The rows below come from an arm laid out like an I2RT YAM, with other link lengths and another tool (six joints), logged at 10 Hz.
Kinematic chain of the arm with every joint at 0, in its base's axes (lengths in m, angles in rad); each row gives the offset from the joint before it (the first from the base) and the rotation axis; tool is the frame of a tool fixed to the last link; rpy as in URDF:
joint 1: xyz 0 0 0.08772 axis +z
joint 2: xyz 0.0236 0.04 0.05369 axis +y
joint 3: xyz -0.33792 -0.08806 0 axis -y
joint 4: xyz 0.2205 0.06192 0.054 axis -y
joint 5: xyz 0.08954 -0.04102 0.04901 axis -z
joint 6: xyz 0.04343 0 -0.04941 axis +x
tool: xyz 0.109 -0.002 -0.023 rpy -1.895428 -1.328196 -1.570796
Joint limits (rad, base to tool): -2.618..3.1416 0..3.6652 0..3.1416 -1.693..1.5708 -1.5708..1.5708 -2.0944..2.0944
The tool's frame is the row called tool.
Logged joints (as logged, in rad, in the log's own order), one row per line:
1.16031, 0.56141, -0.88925, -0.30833, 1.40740, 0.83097
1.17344, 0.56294, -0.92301, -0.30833, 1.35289, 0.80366
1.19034, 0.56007, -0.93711, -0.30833, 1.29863, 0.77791
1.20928, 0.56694, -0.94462, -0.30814, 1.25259, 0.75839
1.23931, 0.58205, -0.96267, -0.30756, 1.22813, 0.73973
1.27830, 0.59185, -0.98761, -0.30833, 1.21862, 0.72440
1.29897, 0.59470, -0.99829, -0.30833, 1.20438, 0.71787
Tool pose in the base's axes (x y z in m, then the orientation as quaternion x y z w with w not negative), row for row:
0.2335, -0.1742, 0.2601, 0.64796, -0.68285, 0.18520, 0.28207
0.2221, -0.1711, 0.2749, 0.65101, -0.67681, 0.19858, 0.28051
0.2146, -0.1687, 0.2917, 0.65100, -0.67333, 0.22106, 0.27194
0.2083, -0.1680, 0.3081, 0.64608, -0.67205, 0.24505, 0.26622
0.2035, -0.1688, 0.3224, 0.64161, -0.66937, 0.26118, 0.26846
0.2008, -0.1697, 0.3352, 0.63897, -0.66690, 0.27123, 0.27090
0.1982, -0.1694, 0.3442, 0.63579, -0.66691, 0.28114, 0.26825
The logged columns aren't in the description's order. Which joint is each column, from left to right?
Columns, left to right: joint 3, joint 5, joint 4, joint 1, joint 2, joint 6.
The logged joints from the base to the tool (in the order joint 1, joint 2, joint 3, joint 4, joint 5, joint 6), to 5 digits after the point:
-0.30833, 1.40740, 1.16031, -0.88925, 0.56141, 0.83097
-0.30833, 1.35289, 1.17344, -0.92301, 0.56294, 0.80366
-0.30833, 1.29863, 1.19034, -0.93711, 0.56007, 0.77791
-0.30814, 1.25259, 1.20928, -0.94462, 0.56694, 0.75839
-0.30756, 1.22813, 1.23931, -0.96267, 0.58205, 0.73973
-0.30833, 1.21862, 1.27830, -0.98761, 0.59185, 0.72440
-0.30833, 1.20438, 1.29897, -0.99829, 0.59470, 0.71787

